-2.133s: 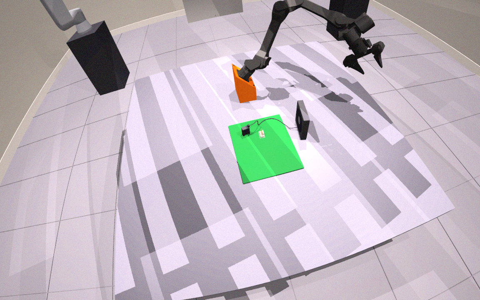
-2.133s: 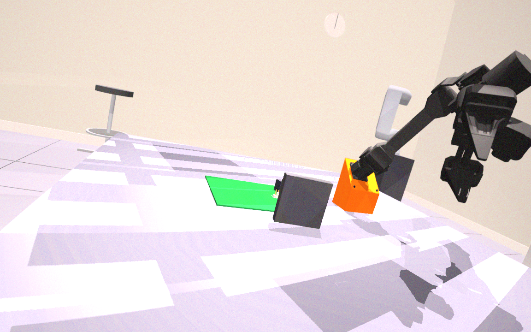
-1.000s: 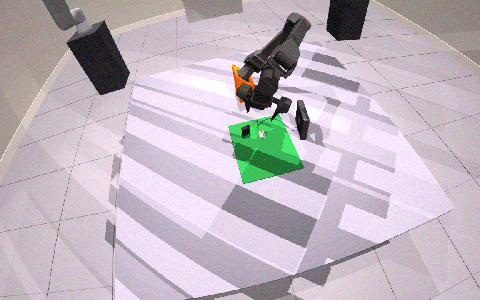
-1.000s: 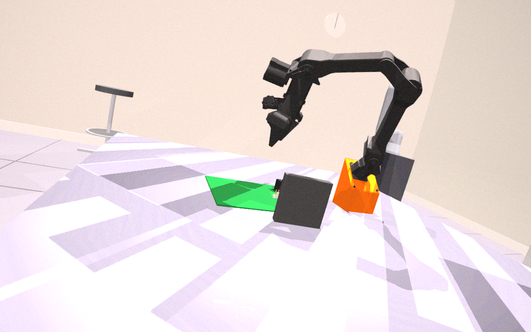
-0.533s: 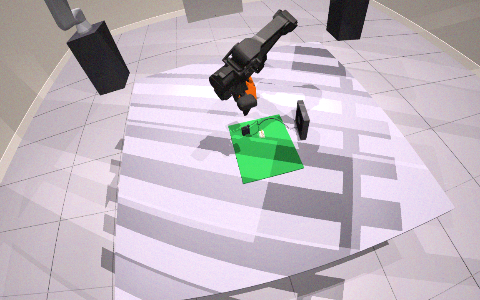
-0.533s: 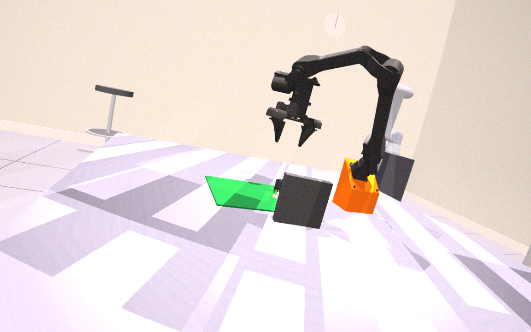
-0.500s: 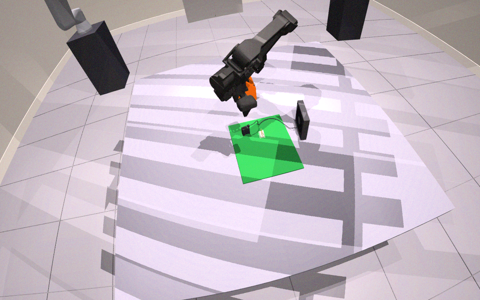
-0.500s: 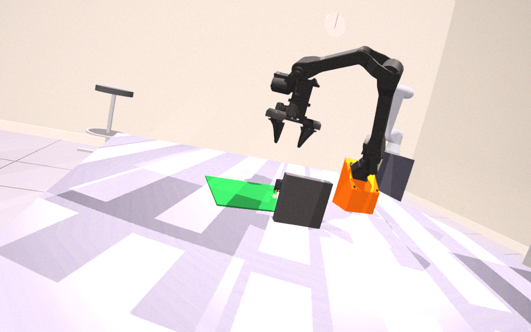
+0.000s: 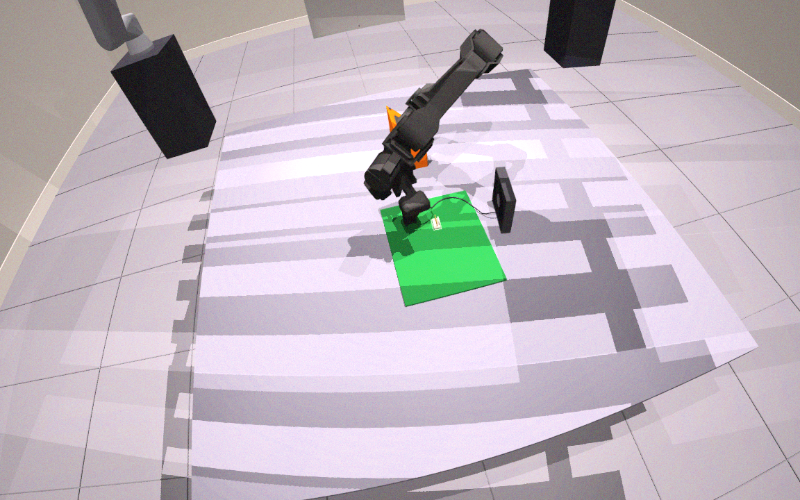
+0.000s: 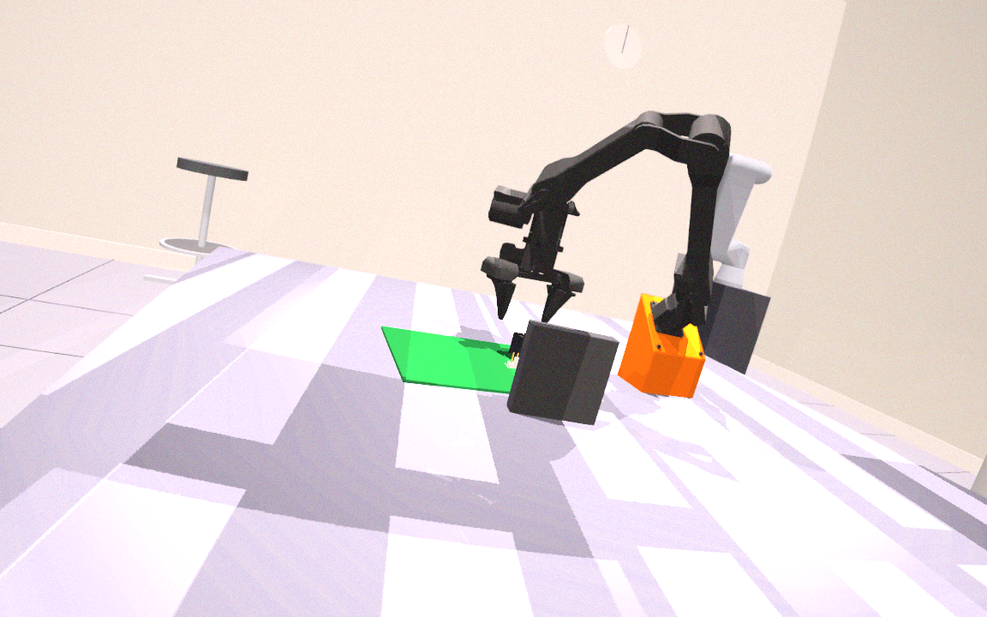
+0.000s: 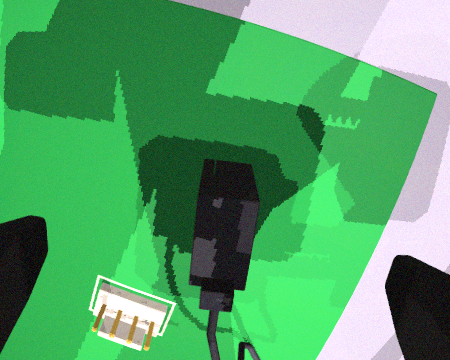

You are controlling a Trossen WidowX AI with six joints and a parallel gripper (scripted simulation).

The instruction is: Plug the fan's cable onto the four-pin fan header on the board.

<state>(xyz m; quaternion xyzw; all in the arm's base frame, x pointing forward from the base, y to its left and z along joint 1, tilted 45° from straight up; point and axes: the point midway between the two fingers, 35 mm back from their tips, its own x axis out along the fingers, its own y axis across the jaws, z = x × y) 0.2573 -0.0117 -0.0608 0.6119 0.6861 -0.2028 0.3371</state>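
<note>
Right now my gripper tip is 10 mm to the right of the black plug and 40 mm above it. Round my gripper tip: dark fan: 30 mm ahead, 240 mm to the left, 10 mm below; fan header: 20 mm ahead, 70 mm to the left, 60 mm below; green board: 80 mm ahead, 70 mm to the left, 80 mm below.
</note>
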